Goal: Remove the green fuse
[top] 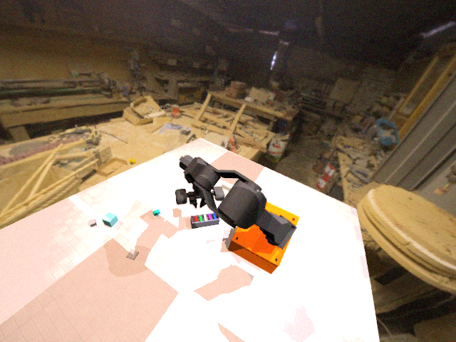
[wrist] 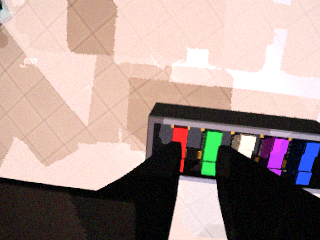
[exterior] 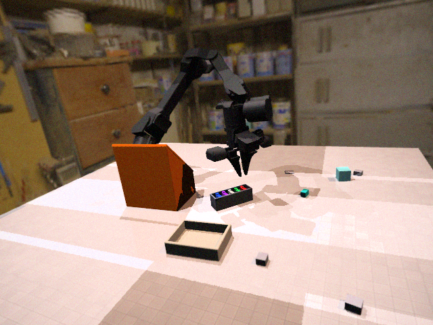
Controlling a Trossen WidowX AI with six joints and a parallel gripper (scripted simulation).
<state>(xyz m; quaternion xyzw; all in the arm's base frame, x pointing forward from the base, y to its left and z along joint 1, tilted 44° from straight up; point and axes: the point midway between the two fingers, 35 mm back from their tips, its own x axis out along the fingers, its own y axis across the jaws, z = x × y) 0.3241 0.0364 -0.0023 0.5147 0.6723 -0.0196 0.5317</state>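
Right now my gripper tip is 2 cm past the green fuse, 1 cm to the right of it and 6 cm above it. Also, from my gripper tip: tray 6 cm behind, 22 cm to the right, 8 cm below.
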